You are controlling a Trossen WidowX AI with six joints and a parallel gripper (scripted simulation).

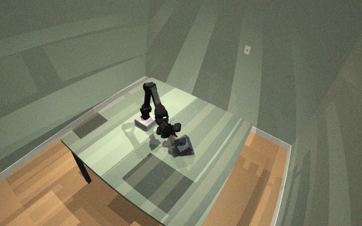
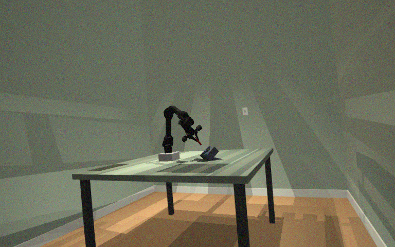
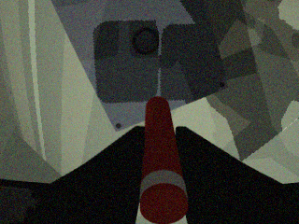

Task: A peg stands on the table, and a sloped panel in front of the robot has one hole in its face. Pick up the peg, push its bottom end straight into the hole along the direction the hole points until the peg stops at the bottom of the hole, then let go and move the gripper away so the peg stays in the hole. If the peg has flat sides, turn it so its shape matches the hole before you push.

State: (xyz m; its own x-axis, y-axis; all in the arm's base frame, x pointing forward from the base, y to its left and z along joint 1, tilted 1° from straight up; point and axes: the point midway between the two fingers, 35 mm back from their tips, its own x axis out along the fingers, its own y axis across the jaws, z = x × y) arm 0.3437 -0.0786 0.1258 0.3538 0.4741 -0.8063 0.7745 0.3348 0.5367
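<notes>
Now: gripper tip 7 cm short of the grey sloped panel, 4 cm to the right of it and 11 cm above it. Also, from my gripper tip: red peg (1 cm behind, 1 cm to the right, 1 cm above).
</notes>
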